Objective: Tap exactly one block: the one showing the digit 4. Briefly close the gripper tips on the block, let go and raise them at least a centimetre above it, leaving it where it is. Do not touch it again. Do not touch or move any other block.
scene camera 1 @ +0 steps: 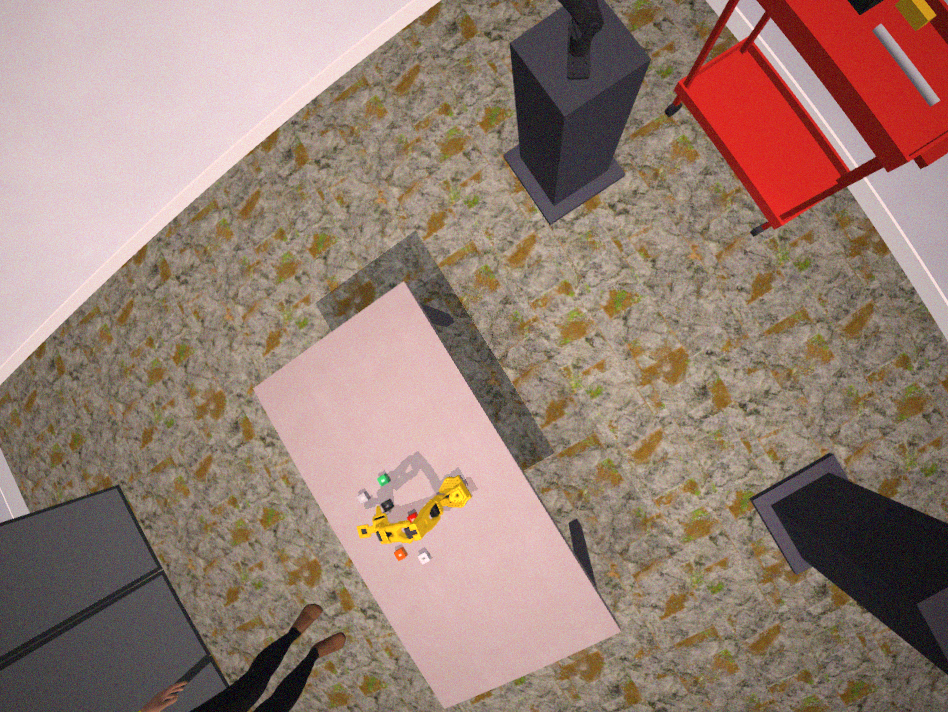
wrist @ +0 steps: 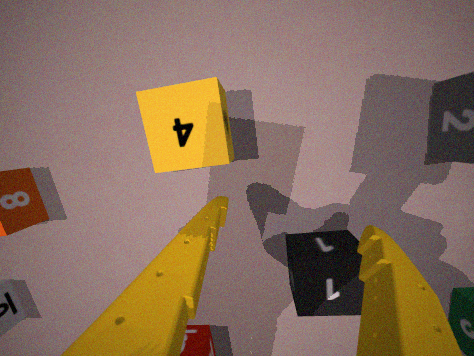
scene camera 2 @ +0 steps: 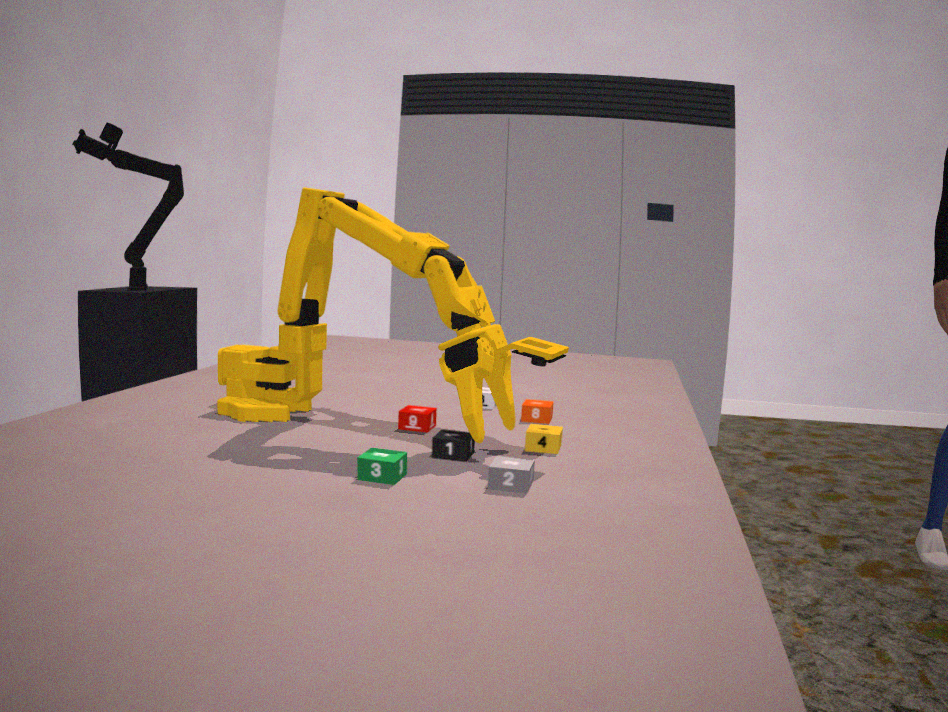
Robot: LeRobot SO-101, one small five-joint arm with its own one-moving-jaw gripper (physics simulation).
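The yellow block showing the digit 4 (scene camera 2: 542,439) (wrist: 182,127) sits on the table, beyond the jaw tips and towards the left in the wrist view. I cannot make it out clearly in scene camera 1. My gripper (scene camera 2: 494,433) (wrist: 296,215) is partly open, with a V-shaped gap and nothing held. Its tips are low, between the yellow block and the black block 1 (scene camera 1: 387,505) (scene camera 2: 452,446) (wrist: 322,272), apart from the yellow block. The right jaw overlaps the black block's right edge in the wrist view; whether they touch is hard to tell.
Grey block 2 (scene camera 1: 363,496) (scene camera 2: 510,475) (wrist: 452,120), green block 3 (scene camera 1: 383,479) (scene camera 2: 381,465), red block 9 (scene camera 1: 412,516) (scene camera 2: 416,419), orange block 8 (scene camera 1: 400,553) (scene camera 2: 536,411) (wrist: 22,200) and a white block (scene camera 1: 424,557) (wrist: 10,305) stand around on the pink table (scene camera 1: 360,383) (scene camera 2: 306,582).
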